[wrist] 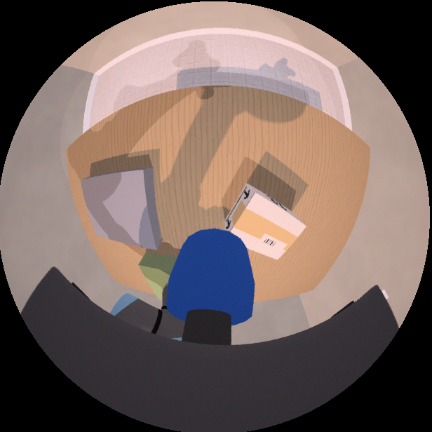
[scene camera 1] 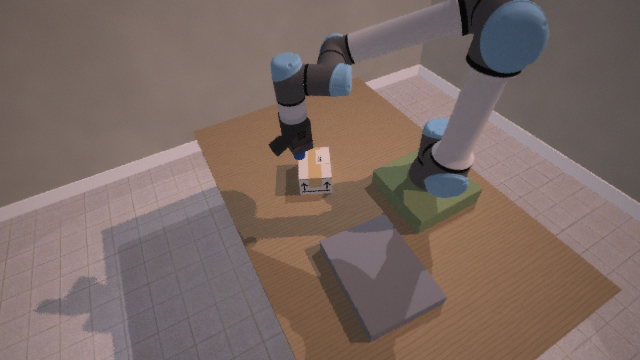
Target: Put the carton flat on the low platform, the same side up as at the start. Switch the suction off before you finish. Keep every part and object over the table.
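Places are measured from the arm's base along level axes (x back, y up, z left), in millimetres.
Pixels of known places: hand, its tool point: (scene camera 1: 299, 155).
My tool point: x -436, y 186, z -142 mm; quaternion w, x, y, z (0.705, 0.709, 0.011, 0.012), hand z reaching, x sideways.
Behind a point stands the place of what it marks.
The carton (scene camera 1: 324, 171) @(x -325, y 13, z -198 mm) (wrist: 270, 227) stands upright on the wooden table, with tan tape and a small label on its top and black arrows pointing up on a side face. The low platform (scene camera 1: 377, 280) @(x -386, y -25, z 232 mm) (wrist: 131, 200) is a flat grey slab, apart from the carton. My gripper (scene camera 1: 299, 156) (wrist: 212, 275), a blue suction cup, is off and holds nothing. In the scene view it overlaps the carton's far left top edge. In the wrist view the carton lies to the right of the cup, and the cup appears above table height, apart from it.
A green block (scene camera 1: 420, 212) @(x -135, y -5, z 110 mm) (wrist: 155, 275) under the arm's base stands beside the grey platform. The wooden table (scene camera 1: 500, 280) @(x -50, y -73, z 393 mm) (wrist: 330, 210) has its left edge beyond the carton in the scene view. Arm shadows cross the table between carton and platform.
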